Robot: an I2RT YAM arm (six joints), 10 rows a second.
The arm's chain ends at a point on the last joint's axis. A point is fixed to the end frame.
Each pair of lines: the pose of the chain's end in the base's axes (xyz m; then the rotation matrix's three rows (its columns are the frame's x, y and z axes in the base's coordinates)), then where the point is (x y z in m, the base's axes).
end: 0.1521 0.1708 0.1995; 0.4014 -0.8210 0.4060; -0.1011 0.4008 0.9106; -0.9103 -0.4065 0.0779
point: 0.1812 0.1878 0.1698
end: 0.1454 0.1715 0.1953; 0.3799 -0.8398 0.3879; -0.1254 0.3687 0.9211; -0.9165 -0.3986 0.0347
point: 0.1734 0.1880 0.1643
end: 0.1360 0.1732 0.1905; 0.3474 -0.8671 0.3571; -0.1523 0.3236 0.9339; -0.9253 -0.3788 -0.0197
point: 0.1621 0.1893 0.1577
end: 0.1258 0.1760 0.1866; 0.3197 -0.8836 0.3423; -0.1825 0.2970 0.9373; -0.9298 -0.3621 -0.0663
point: 0.1506 0.1912 0.1524
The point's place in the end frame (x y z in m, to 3 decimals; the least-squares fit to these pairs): 0.037 -0.005 0.025
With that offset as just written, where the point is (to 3 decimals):
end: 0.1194 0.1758 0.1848; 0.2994 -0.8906 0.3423; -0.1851 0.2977 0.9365; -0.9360 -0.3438 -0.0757
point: 0.143 0.191 0.150
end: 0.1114 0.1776 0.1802; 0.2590 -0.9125 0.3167; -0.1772 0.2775 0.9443; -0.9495 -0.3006 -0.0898
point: 0.133 0.193 0.144
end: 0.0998 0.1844 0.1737; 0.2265 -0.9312 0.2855; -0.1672 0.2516 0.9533; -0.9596 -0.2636 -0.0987
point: 0.120 0.201 0.137
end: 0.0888 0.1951 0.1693; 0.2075 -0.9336 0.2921; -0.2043 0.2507 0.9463; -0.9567 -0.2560 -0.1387
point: 0.108 0.210 0.132
